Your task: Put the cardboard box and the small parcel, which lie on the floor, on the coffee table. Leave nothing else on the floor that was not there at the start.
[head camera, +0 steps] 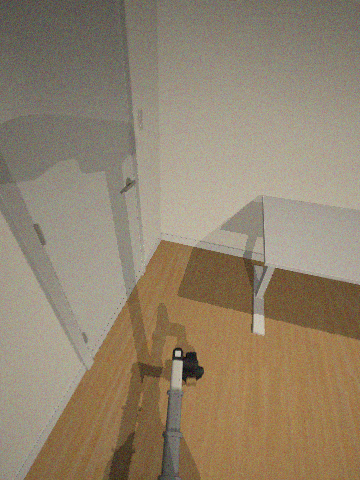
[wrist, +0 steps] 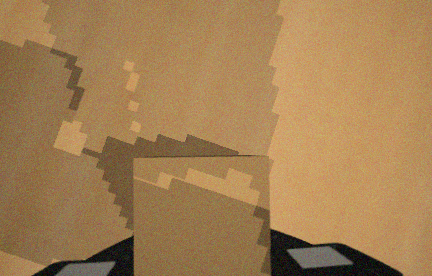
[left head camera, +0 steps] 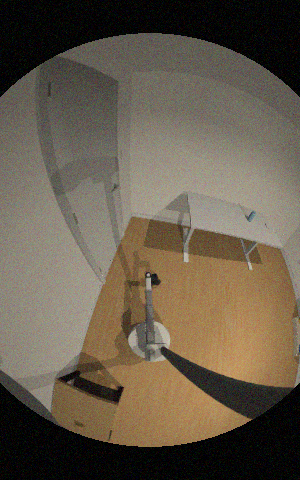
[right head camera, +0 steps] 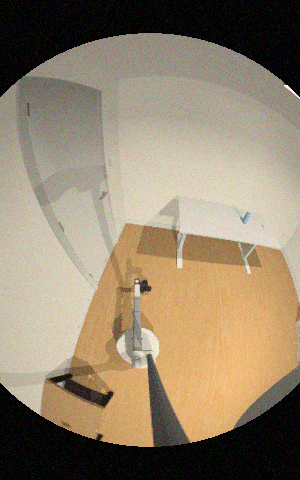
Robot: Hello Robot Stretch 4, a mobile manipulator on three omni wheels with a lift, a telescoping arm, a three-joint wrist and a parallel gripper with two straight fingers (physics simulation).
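Frame: origin at the robot's base, x left, y ahead, z down, level; metres.
Seen in the pictures: gripper, between the fingertips: [head camera: 190, 379] [wrist: 201, 247] [left head camera: 153, 285] [right head camera: 145, 291].
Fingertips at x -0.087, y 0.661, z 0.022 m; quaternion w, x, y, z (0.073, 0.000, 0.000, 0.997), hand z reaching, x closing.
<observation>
A point is followed by its place in that frame.
A plain brown cardboard box [wrist: 200, 220] {y 0.688, x -0.083, z -0.022 m} [head camera: 191, 381] {y 0.634, x -0.091, z -0.022 m} shows upright between the two fingers in the wrist view, running out of the lower edge; in the head view a small bit shows below the gripper. Its sides meet both fingers. My gripper [wrist: 201, 247] {y 0.661, x -0.087, z 0.022 m} [head camera: 192, 369] [left head camera: 155, 279] [right head camera: 145, 286] {y 0.661, x -0.087, z 0.022 m} is shut on this box, with fingers wide apart. Whether the box touches the floor is hard to tell. A second parcel cannot be made out in any view. A white table [head camera: 310, 235] {y 1.259, x -0.761, z -0.692 m} [left head camera: 215, 212] {y 1.258, x -0.845, z -0.692 m} [right head camera: 205, 215] {y 1.262, x -0.821, z -0.692 m} stands by the back wall; whether it is the coffee table is unclear.
A light blue cylinder [left head camera: 251, 216] {y 1.156, x -1.395, z -0.781 m} [right head camera: 246, 218] {y 1.153, x -1.397, z -0.775 m} is on the white table. A grey door [head camera: 75, 215] {y 0.929, x 0.495, z -0.953 m} [left head camera: 85, 125] {y 1.041, x 0.470, z -1.577 m} is at the left. A light wooden piece of furniture with black parts [left head camera: 85, 407] {y -0.743, x 0.553, z -0.422 m} [right head camera: 75, 405] stands at the lower left, near my round white base [left head camera: 135, 340] {y -0.007, x 0.130, z -0.186 m} [right head camera: 122, 345] {y 0.002, x 0.141, z -0.187 m}.
</observation>
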